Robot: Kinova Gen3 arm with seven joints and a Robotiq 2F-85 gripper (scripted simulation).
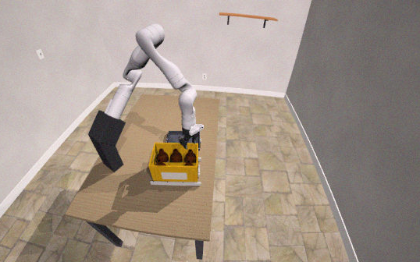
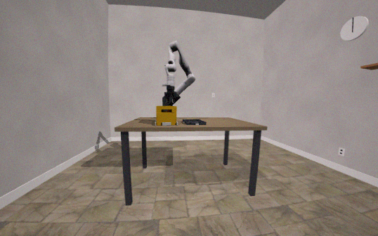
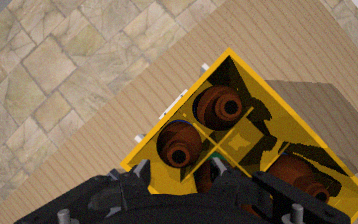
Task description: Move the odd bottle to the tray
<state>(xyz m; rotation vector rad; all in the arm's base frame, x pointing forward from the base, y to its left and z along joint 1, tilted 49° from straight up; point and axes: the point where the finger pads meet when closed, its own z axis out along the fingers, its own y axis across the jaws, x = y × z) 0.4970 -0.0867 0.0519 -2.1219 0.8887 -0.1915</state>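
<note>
My gripper is now 14 cm above the yellow crate, 8 cm past it and 5 cm to the left of it. Also, from my hand: dark grey tray 23 cm to the left, 21 cm below, 11 cm behind.
</note>
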